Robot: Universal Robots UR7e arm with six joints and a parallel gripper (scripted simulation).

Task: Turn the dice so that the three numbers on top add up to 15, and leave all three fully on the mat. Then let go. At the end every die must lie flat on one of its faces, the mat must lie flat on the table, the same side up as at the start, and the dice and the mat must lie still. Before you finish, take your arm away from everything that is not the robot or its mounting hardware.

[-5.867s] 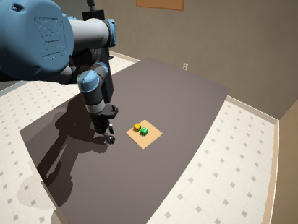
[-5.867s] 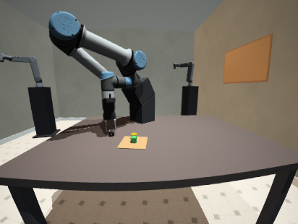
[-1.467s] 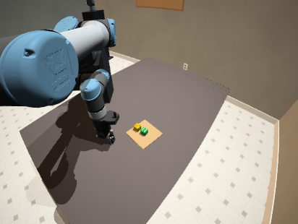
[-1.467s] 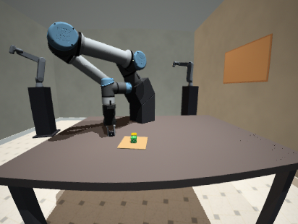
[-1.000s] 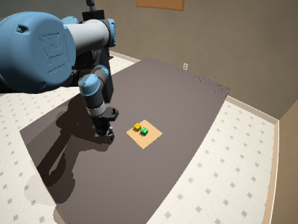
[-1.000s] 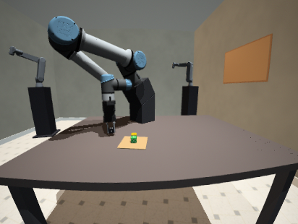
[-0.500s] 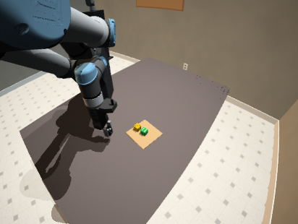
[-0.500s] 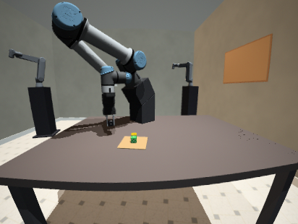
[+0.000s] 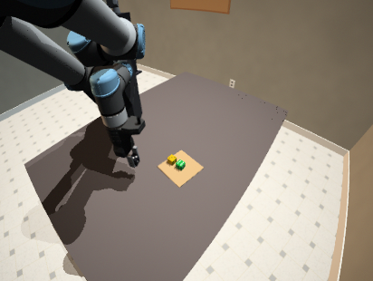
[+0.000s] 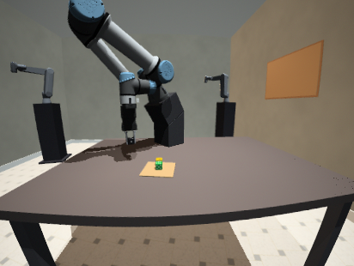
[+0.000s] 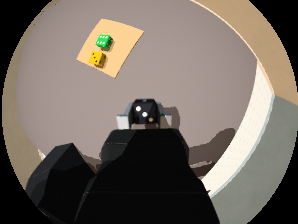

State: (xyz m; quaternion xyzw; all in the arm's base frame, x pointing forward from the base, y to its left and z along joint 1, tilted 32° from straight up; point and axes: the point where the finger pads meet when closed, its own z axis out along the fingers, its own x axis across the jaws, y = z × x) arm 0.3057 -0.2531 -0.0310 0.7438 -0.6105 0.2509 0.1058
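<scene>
Now: hand right at the black die. The rest, counted from my hand: yellow die: 9 cm ahead, 13 cm to the left, 10 cm below; green die: 13 cm ahead, 12 cm to the left, 10 cm below; tan mat: 13 cm ahead, 12 cm to the left, 11 cm below.
</scene>
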